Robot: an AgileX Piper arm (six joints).
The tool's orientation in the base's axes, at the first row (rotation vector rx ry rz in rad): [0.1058, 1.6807, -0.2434]
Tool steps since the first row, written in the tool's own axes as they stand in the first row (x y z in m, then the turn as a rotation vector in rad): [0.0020, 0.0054, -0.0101, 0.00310, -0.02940, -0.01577]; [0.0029, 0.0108, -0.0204, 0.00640, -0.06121, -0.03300]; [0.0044, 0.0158, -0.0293, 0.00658, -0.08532, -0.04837]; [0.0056, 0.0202, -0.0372, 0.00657, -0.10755, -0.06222]
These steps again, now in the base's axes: [-0.0089, 0.0073, -0.0014, -0.02189, -0.02533, 0.00151]; [-0.0179, 0.0148, -0.0017, -0.04572, -0.05269, 0.00321]; [-0.0256, 0.0215, -0.0028, -0.06574, -0.07274, 0.00704]; [-0.0325, 0.0275, -0.0035, -0.08386, -0.09129, 0.01072]
